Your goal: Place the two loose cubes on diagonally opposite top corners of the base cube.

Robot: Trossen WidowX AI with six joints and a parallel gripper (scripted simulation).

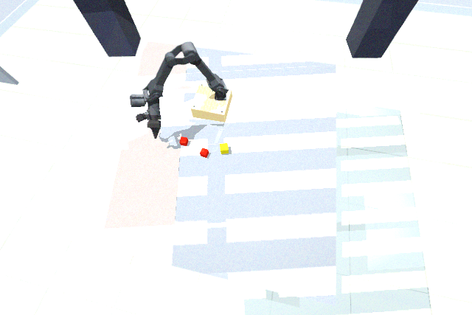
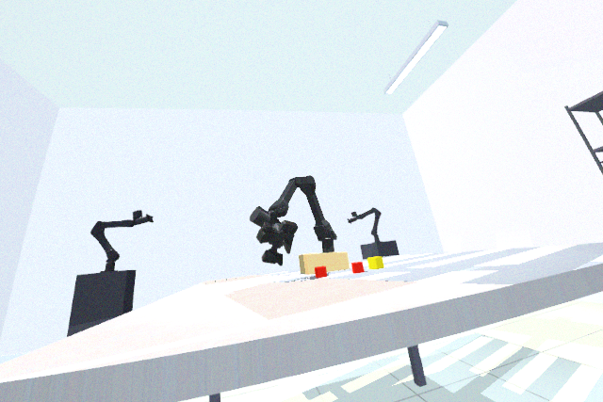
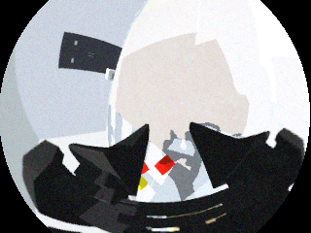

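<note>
The yellow cube is 4 cm ahead of my gripper tip, 35 cm to the left of it and 5 cm below it.
</note>
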